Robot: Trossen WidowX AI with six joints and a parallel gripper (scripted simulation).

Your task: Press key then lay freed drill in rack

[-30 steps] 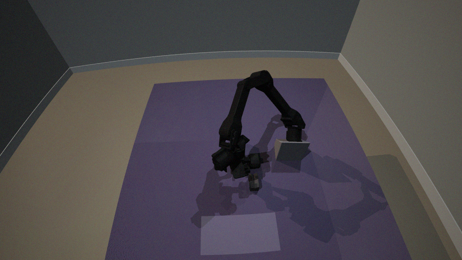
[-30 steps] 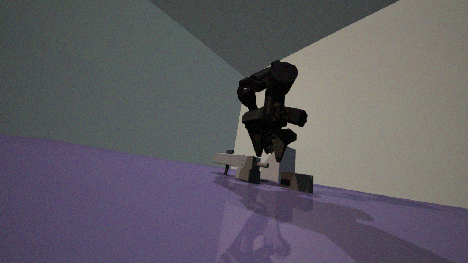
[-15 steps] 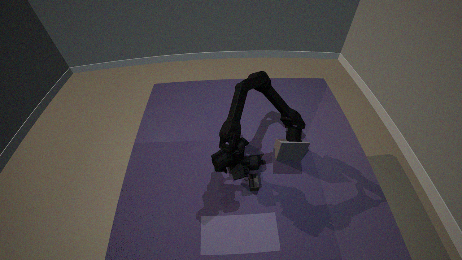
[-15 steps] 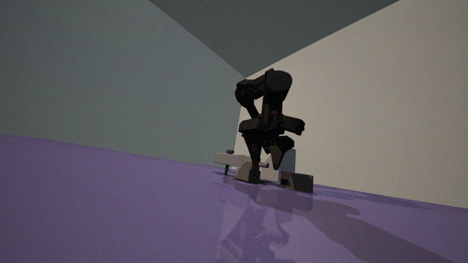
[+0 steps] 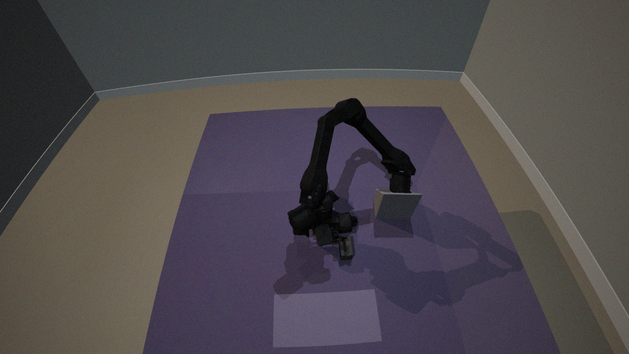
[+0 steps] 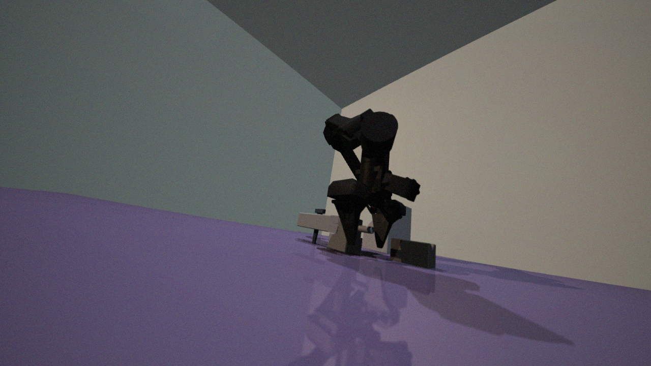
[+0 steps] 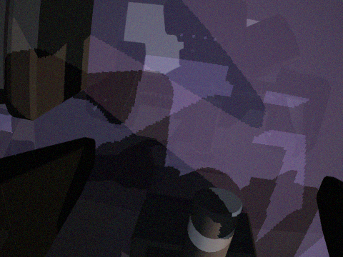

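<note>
My gripper tip is now 5 cm to the left of the drill, 3 cm below it and 1 cm short of it. Round my gripper tip: rack (8 cm behind, 4 cm to the left); small dark key (15 cm to the right, 3 cm above, 2 cm ahead); grey housing (11 cm to the right, 2 cm ahead, 2 cm above).
</note>
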